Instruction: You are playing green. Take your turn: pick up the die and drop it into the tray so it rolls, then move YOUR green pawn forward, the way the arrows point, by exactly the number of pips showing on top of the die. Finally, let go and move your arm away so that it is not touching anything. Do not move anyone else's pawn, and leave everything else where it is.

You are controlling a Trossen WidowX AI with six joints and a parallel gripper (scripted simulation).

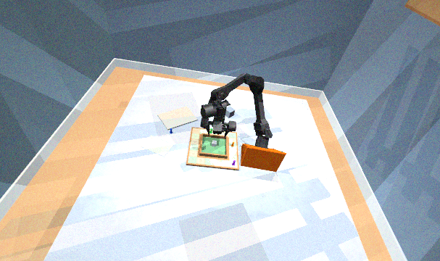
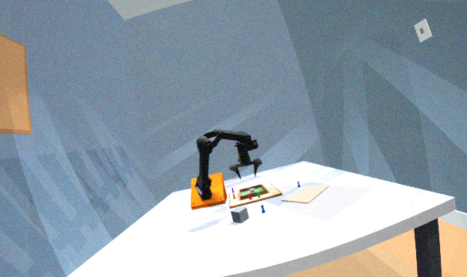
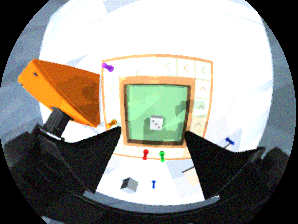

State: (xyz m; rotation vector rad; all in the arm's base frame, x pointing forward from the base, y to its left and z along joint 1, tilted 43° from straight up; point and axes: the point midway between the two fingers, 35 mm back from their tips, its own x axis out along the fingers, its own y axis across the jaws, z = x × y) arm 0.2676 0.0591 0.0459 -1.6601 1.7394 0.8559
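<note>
Now: gripper tip 110 mm to the left of the green pawn, 80 mm above it and 40 mm short of it. The rest, counted from my gripper tip: green-floored tray (100 mm below); orange pawn (100 mm behind, 80 mm below, 30 mm to the right); white die (80 mm below, 20 mm to the right, 10 mm ahead).
</note>
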